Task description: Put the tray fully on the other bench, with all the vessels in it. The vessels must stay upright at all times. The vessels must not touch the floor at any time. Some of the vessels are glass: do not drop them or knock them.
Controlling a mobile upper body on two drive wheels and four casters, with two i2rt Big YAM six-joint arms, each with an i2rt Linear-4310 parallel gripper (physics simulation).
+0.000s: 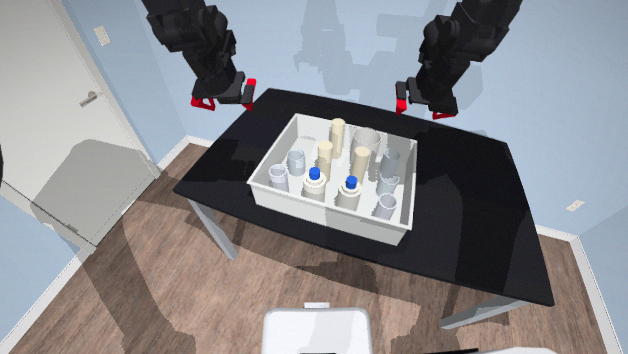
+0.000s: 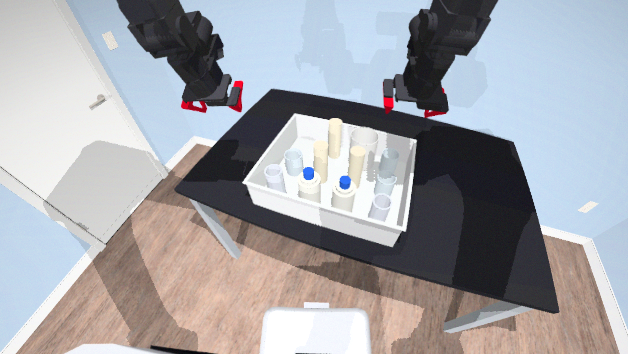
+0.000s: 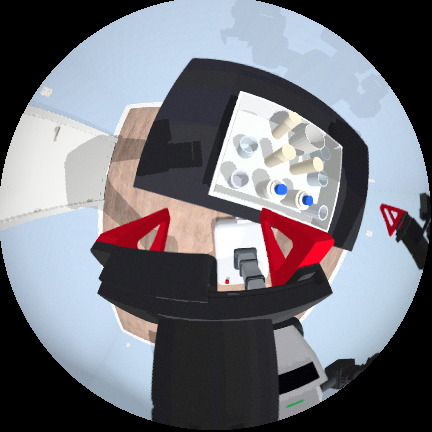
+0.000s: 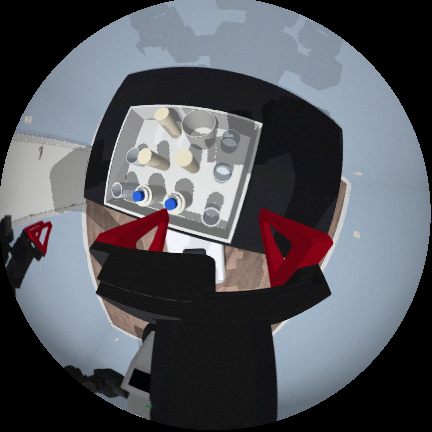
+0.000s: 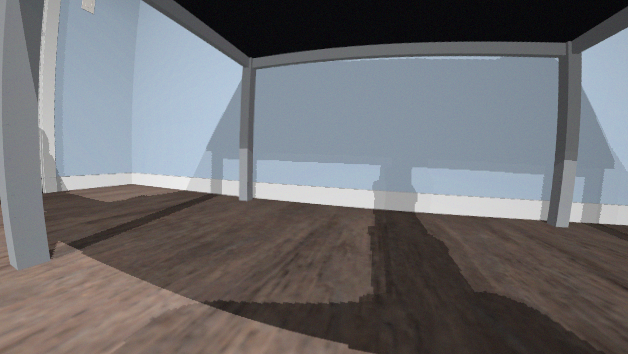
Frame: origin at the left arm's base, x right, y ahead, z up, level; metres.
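Seen in the pictures: left gripper, fingertip midpoint: (image 1: 232,108) (image 2: 223,110) (image 3: 214,212) (image 4: 46,222); right gripper, fingertip midpoint: (image 1: 415,115) (image 2: 405,113) (image 3: 384,206) (image 4: 213,213).
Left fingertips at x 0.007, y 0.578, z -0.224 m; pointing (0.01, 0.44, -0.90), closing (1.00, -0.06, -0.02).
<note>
A point is followed by its place in that frame.
The white tray (image 1: 290,204) {x 0.128, y 0.548, z -0.578 m} (image 2: 285,204) {x 0.128, y 0.548, z -0.579 m} (image 3: 224,145) {x 0.045, y 0.749, z -0.518 m} (image 4: 245,185) {x 0.554, y 0.597, z -0.518 m} rests on the black bench (image 1: 480,210) {x 0.897, y 0.549, z -0.648 m} (image 2: 485,210) {x 0.914, y 0.554, z -0.648 m} (image 3: 180,105) {x -0.138, y 1.044, z -0.648 m} (image 4: 305,115) {x 0.983, y 0.993, z -0.648 m}. Upright inside are two blue-capped bottles (image 1: 315,187) {x 0.211, y 0.563, z -0.506 m} (image 1: 349,196) {x 0.316, y 0.527, z -0.505 m}, three tall cream cylinders (image 1: 338,137) {x 0.307, y 0.836, z -0.524 m} (image 1: 324,160) {x 0.245, y 0.695, z -0.516 m} (image 1: 360,165) {x 0.370, y 0.666, z -0.511 m}, a large clear beaker (image 1: 366,142) {x 0.435, y 0.868, z -0.575 m} and several small clear vessels, including one (image 1: 278,178) {x 0.090, y 0.606, z -0.512 m} at the near left corner. My left gripper (image 1: 226,102) {x 0.007, y 0.578, z -0.224 m} (image 2: 215,102) {x 0.007, y 0.578, z -0.224 m} (image 3: 214,212) {x 0.007, y 0.578, z -0.224 m} and right gripper (image 1: 422,109) {x 0.455, y 0.568, z -0.231 m} (image 2: 412,106) {x 0.455, y 0.568, z -0.231 m} (image 4: 214,212) {x 0.455, y 0.568, z -0.231 m} are open and empty, apart from the tray, on its left and right sides. The other bench does not show.
My white base (image 1: 317,332) {x 0.226, y 0.200, z -1.150 m} (image 2: 316,332) {x 0.229, y 0.200, z -1.150 m} is close to the bench's near edge. Grey bench legs (image 5: 22,150) {x -0.309, y 0.683, z -1.179 m} (image 5: 247,130) {x -0.046, y 1.426, z -1.050 m} (image 5: 565,135) {x 1.251, y 0.962, z -1.045 m} frame the space under the bench. A blue wall (image 1: 345,65) {x 0.388, y 1.389, z -0.439 m} stands behind, and a door (image 1: 40,100) {x -1.372, y 1.065, z -0.359 m} is at the left.
</note>
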